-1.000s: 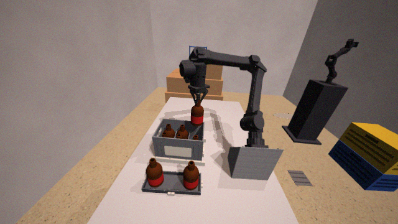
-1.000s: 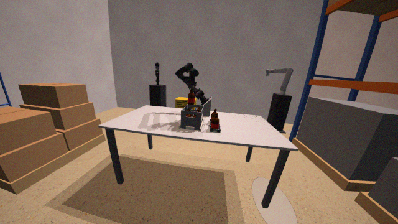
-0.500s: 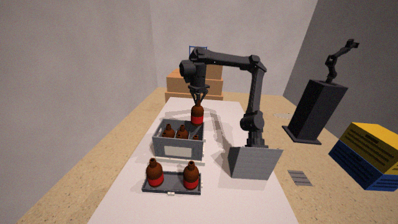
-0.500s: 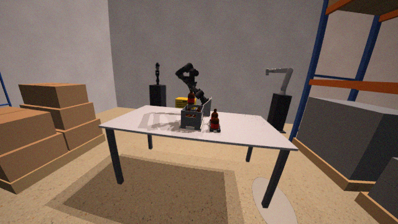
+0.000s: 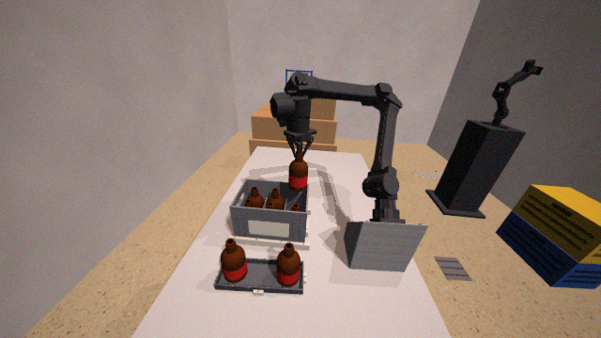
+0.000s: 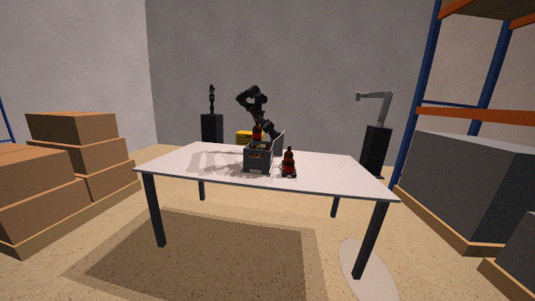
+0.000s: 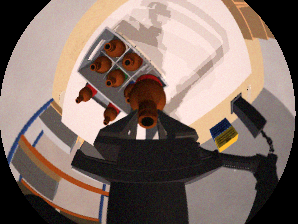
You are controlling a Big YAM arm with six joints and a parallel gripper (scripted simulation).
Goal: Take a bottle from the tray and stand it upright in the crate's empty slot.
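My gripper is now 6 cm above the brown bottle. The rest, counted from my hand: grey crate (24 cm below, 9 cm ahead, 5 cm to the left); then dark tray (32 cm below, 27 cm to the left, 8 cm ahead).
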